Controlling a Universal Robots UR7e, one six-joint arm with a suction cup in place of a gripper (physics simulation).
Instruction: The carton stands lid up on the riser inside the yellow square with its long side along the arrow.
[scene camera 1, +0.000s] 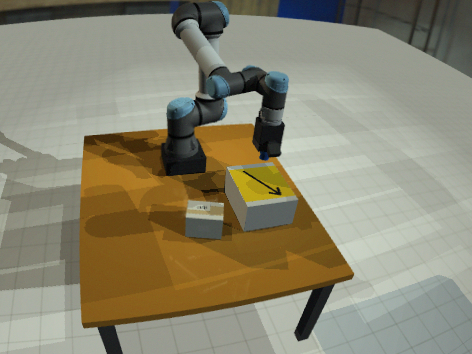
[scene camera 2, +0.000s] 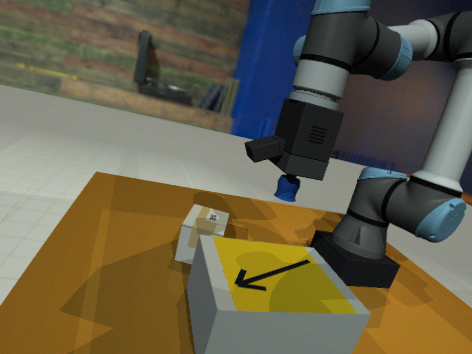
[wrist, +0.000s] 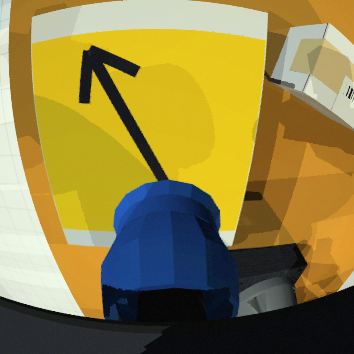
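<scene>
The white carton (scene camera 1: 204, 226) (scene camera 2: 186, 242) (wrist: 296, 55) stands on the table beside the riser, apart from it, with a tan tape strip and a barcode label on its top. The light grey riser (scene camera 1: 270, 215) (scene camera 2: 280, 332) (wrist: 150, 15) bears the yellow square (scene camera 1: 250, 188) (scene camera 2: 235, 252) (wrist: 235, 100), with a black arrow (scene camera 1: 261, 183) (scene camera 2: 272, 272) (wrist: 128, 120) running slantwise across it. No carton stands on the square. My gripper, a blue suction cup (scene camera 1: 264, 156) (scene camera 2: 286, 192) (wrist: 167, 200), is open, with nothing on it. It hangs above the riser's far end in scene camera 1.
The orange-brown table (scene camera 1: 130, 270) (scene camera 2: 135, 200) bears the carton, the riser and the arm's black base (scene camera 1: 184, 162) (scene camera 2: 350, 265) (wrist: 270, 260). The base stands behind the carton and the riser in scene camera 1. The riser is close to the table's right edge there.
</scene>
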